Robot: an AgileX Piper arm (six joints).
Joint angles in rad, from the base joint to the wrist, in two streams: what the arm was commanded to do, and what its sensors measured. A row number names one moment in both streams.
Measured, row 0: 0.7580, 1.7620, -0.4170, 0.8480, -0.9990, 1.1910
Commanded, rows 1 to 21: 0.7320, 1.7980, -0.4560, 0.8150, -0.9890, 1.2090; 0.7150, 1.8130, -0.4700, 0.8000, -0.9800, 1.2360; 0.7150, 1.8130, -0.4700, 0.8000, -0.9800, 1.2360; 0.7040, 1.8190, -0.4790, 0.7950, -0.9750, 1.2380; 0.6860, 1.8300, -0.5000, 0.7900, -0.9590, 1.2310; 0.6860, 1.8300, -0.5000, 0.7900, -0.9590, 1.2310; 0.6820, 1.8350, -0.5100, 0.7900, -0.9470, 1.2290; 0.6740, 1.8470, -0.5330, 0.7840, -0.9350, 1.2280; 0.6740, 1.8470, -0.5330, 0.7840, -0.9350, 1.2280; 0.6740, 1.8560, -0.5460, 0.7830, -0.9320, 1.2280; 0.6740, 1.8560, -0.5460, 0.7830, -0.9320, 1.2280; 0.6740, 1.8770, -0.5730, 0.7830, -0.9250, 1.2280; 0.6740, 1.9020, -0.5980, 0.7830, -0.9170, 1.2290; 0.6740, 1.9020, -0.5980, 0.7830, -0.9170, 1.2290; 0.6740, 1.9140, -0.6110, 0.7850, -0.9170, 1.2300; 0.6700, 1.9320, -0.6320, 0.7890, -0.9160, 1.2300; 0.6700, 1.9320, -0.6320, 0.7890, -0.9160, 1.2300; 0.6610, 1.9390, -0.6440, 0.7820, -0.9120, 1.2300; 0.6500, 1.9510, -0.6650, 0.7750, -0.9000, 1.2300; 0.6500, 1.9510, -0.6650, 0.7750, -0.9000, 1.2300; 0.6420, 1.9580, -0.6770, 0.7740, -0.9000, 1.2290
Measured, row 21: 0.6610, 1.9450, -0.6470, 0.7890, -0.9130, 1.2320
